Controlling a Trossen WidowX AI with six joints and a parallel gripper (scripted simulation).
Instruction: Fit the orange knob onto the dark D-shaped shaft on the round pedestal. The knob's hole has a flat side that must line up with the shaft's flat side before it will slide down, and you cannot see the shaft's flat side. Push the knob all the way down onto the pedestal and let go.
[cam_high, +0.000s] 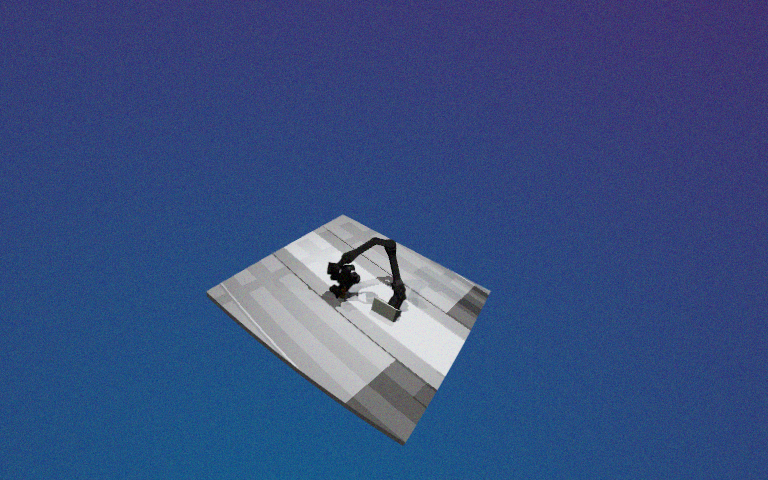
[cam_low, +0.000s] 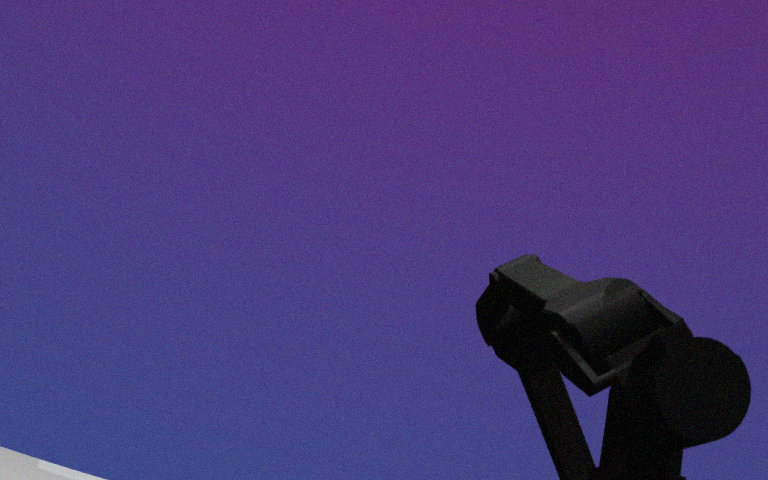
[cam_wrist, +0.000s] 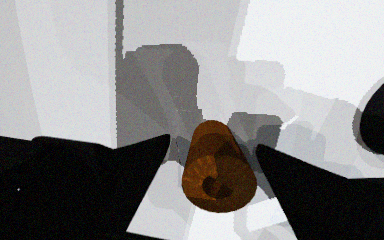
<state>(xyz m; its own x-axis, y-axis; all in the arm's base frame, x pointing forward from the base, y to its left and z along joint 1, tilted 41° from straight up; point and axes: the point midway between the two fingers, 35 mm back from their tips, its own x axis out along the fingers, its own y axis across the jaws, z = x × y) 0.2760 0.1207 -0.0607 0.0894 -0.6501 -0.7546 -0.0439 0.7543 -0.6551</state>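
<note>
Now: gripper tip 20 mm below the orange knob. Also, from my gripper tip: dark round pedestal 50 mm ahead, 170 mm to the right, 20 mm above.
</note>
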